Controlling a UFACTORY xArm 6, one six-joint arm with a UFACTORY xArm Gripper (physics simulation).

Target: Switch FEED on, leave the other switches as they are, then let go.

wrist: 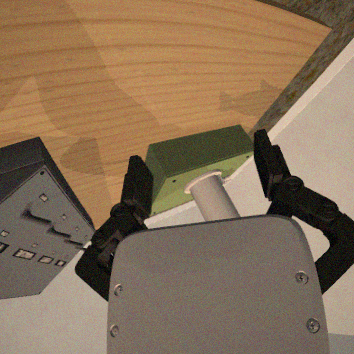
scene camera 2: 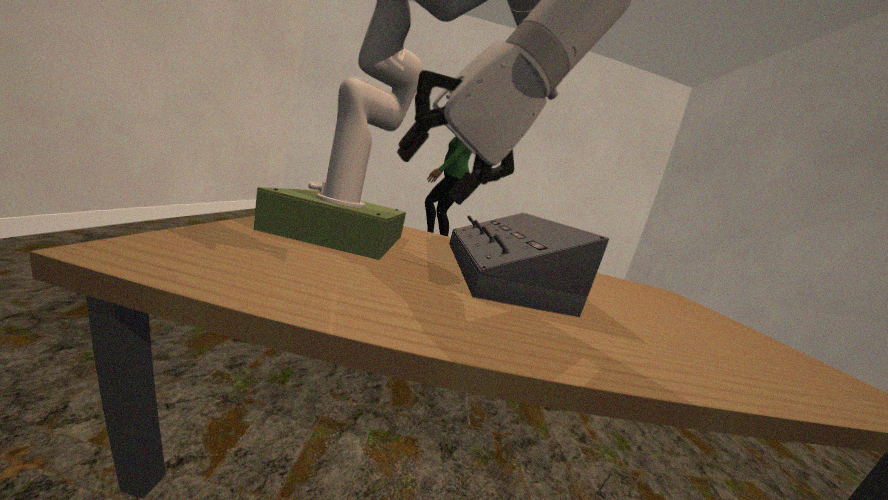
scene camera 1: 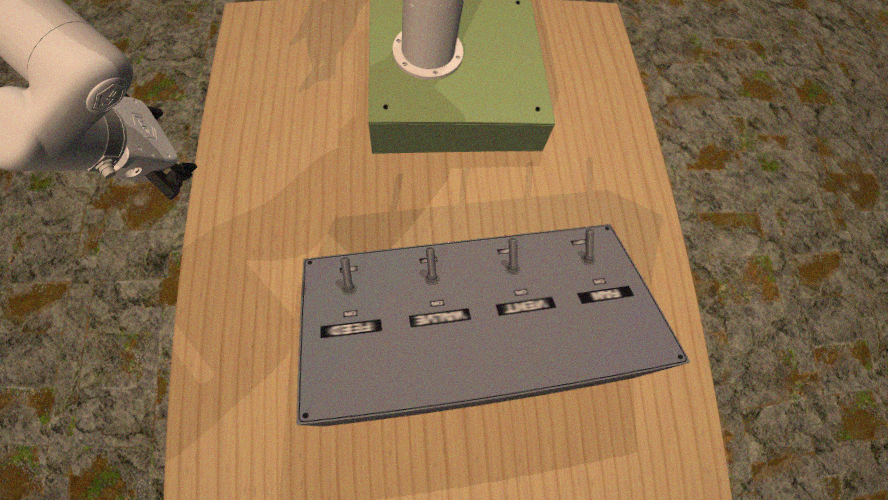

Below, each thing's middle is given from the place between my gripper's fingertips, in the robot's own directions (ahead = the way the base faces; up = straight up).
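Scene:
Grey switch panel (scene camera 1: 397, 343): 31 cm ahead of my hand, 38 cm to the left of it, 12 cm below it.

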